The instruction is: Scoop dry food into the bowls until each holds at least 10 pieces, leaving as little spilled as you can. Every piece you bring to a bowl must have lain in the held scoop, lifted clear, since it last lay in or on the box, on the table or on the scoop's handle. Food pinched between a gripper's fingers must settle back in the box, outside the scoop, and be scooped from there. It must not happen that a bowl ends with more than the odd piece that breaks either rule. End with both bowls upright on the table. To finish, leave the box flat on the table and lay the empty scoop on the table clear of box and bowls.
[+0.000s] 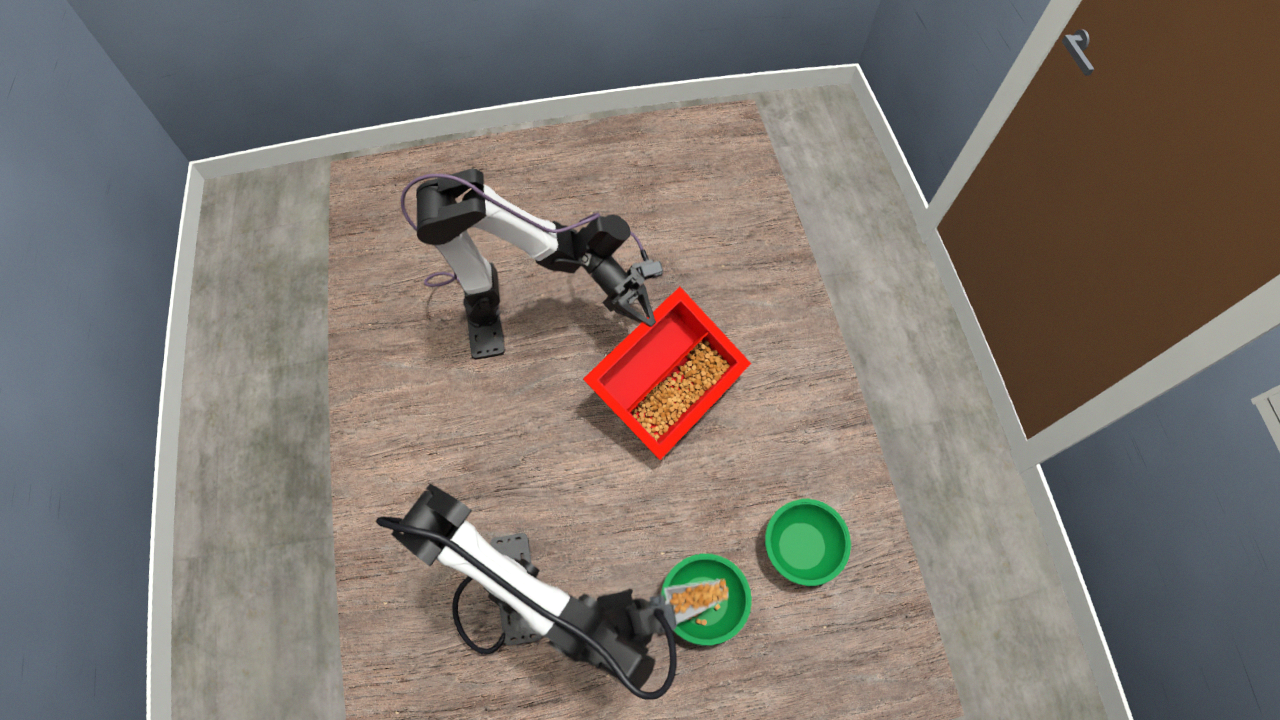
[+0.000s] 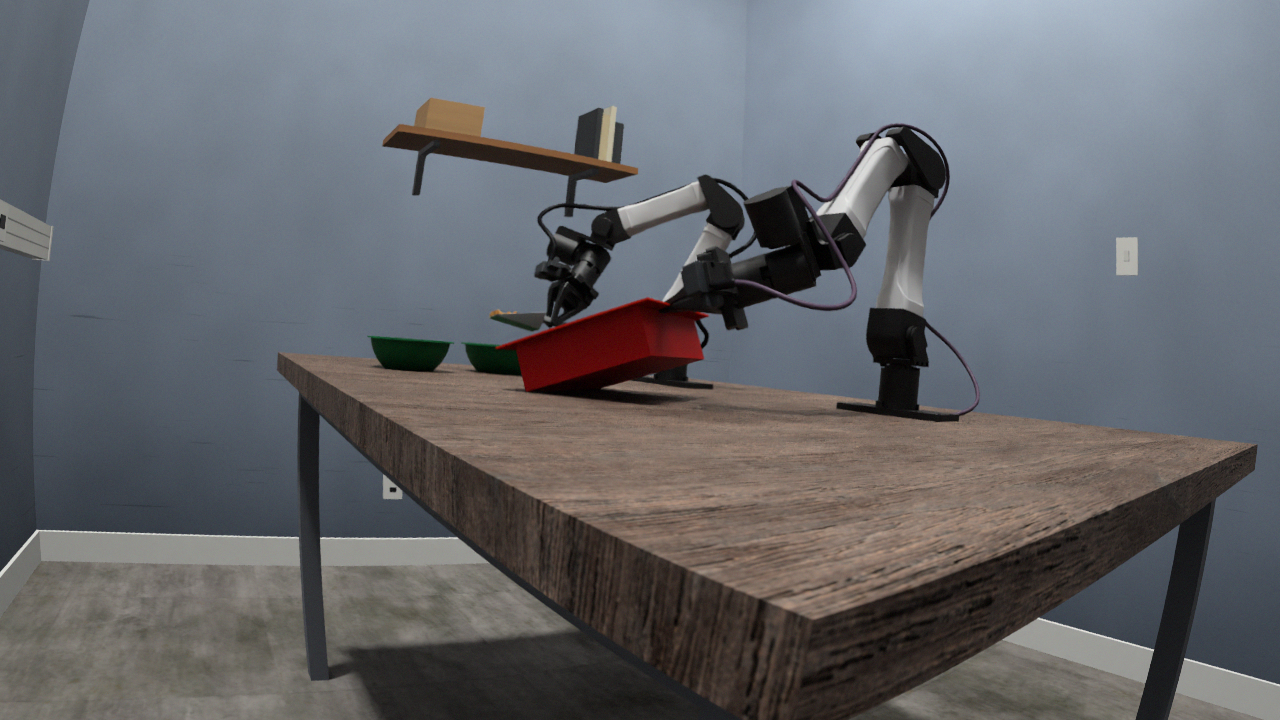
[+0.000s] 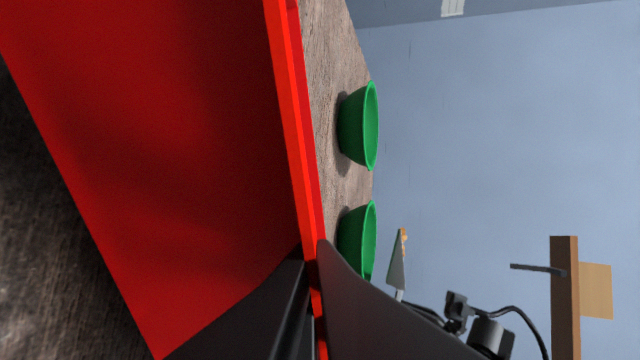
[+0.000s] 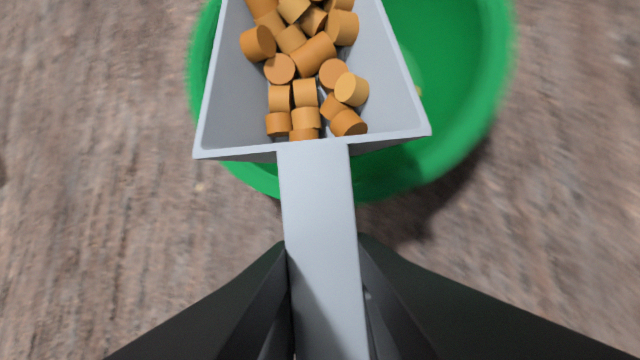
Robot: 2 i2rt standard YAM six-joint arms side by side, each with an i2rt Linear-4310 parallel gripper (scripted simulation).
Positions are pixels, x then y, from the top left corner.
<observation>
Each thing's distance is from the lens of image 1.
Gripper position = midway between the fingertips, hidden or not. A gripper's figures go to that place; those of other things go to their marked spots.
left gripper [image 1: 653, 325]: 136 cm
right gripper [image 1: 651, 611]: 123 cm
red box [image 1: 647, 356]: 141 cm
green bowl [image 1: 722, 624]: 133 cm
</observation>
